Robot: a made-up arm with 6 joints. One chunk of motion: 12 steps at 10 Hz.
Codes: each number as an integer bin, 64 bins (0 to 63) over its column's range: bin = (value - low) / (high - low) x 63, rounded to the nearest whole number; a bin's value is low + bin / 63 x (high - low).
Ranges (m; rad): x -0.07..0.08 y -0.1..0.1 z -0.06..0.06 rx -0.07..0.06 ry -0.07..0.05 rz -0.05..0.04
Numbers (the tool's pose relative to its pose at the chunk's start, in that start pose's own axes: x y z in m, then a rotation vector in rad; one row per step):
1: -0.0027 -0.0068 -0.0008 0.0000 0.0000 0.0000
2: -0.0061 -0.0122 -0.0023 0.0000 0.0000 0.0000
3: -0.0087 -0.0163 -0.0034 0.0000 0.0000 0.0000
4: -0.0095 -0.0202 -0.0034 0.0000 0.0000 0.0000
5: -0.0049 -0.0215 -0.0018 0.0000 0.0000 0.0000
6: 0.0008 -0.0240 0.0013 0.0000 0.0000 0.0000
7: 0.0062 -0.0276 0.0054 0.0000 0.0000 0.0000
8: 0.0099 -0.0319 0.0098 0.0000 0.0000 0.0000
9: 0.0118 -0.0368 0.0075 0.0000 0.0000 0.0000
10: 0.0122 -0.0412 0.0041 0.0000 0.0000 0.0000
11: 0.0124 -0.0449 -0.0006 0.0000 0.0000 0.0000
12: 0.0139 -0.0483 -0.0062 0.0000 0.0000 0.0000
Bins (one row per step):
1: 28 29 31 34 37 35
2: 27 28 30 34 37 35
3: 26 26 30 34 37 35
4: 25 25 30 34 37 35
5: 27 25 31 34 37 35
6: 30 24 32 34 37 35
7: 32 23 34 34 37 35
8: 34 21 37 34 37 35
9: 34 20 35 34 37 35
10: 35 19 34 34 37 35
11: 35 17 31 34 37 35
12: 35 16 28 34 37 35

